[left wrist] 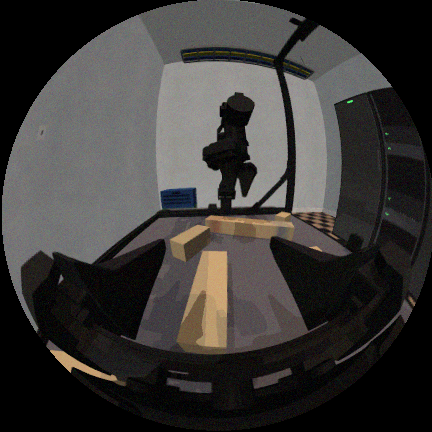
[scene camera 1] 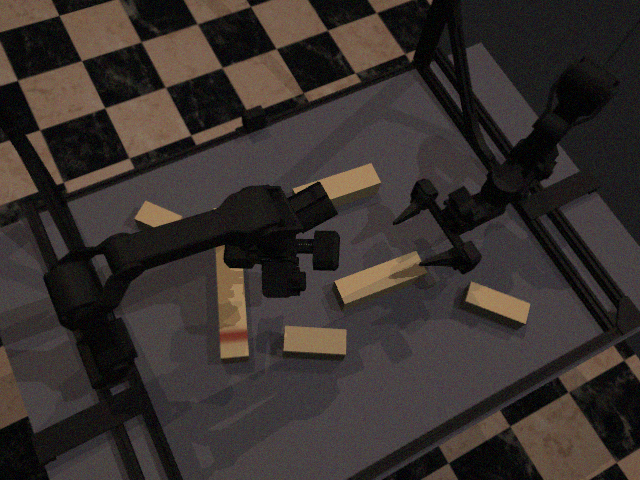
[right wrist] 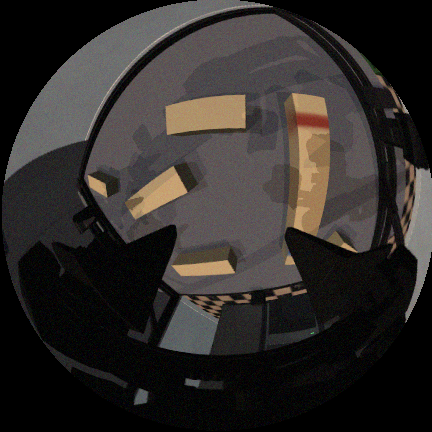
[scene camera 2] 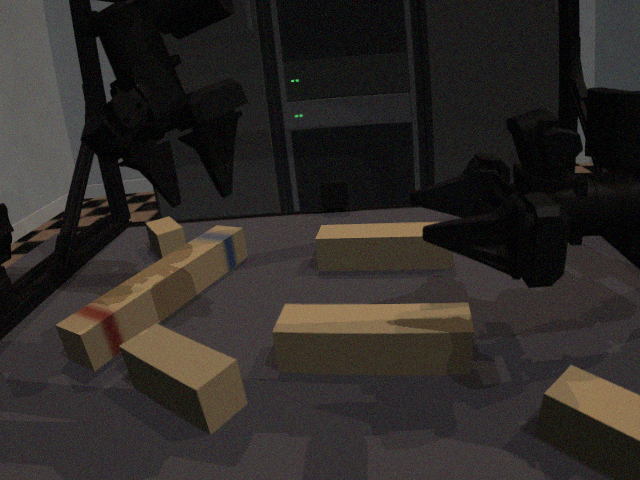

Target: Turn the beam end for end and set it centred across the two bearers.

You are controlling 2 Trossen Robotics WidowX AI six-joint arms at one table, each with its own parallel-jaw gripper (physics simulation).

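Frame: origin at the left arm's base, x ahead, y left, z up, level; centimetres.
Where they show: left gripper, fingertip midpoint: (left wrist: pixel 218 243) (scene camera 1: pixel 406 243) (right wrist: pixel 111 235) (scene camera 2: pixel 415 214); right gripper, fingertip midpoint: (left wrist: pixel 238 194) (right wrist: pixel 232 231) (scene camera 2: pixel 200 201); right arm's base, origin of the base link: (left wrist: pixel 225 209) (scene camera 1: pixel 111 368).
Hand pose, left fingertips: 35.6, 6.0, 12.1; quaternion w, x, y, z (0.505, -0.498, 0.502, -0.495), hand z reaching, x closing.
Each offset is from my left fingertips to the top centre of the thing, as dx, dy, dz.
The long wooden beam @(+30.4, -11.3, -9.3) (scene camera 1: pixel 232 304) (scene camera 2: pixel 170 279) (left wrist: pixel 245 228) (right wrist: pixel 313 170) lies flat on the table, apart from both bearers. Its red-banded end is nearest in scene camera 2, its blue-banded end farther back. One bearer @(+4.2, +1.3, -9.3) (scene camera 1: pixel 379 279) (scene camera 2: pixel 372 352) (left wrist: pixel 217 295) (right wrist: pixel 162 191) lies near the table's middle; the other bearer @(+2.2, -20.2, -9.3) (scene camera 1: pixel 356 186) (scene camera 2: pixel 382 254) (right wrist: pixel 205 265) lies behind, roughly parallel. My left gripper (scene camera 1: pixel 409 242) (scene camera 2: pixel 419 214) (left wrist: pixel 218 243) is open and empty, above the right-hand ends of the bearers. My right gripper (scene camera 2: pixel 200 200) (right wrist: pixel 232 231) is open and empty, above the table near the beam's blue end.
A short block @(+21.6, +6.6, -9.0) (scene camera 1: pixel 314 341) (scene camera 2: pixel 183 361) (left wrist: pixel 190 242) (right wrist: pixel 206 115) lies close to the beam's red end. Another short block @(-13.9, +15.8, -9.6) (scene camera 1: pixel 497 304) (scene camera 2: pixel 594 413) (right wrist: pixel 102 184) lies at the right in both scene views. A third block @(+37.5, -29.1, -9.6) (scene camera 1: pixel 155 214) (scene camera 2: pixel 166 236) lies near the beam's blue end.
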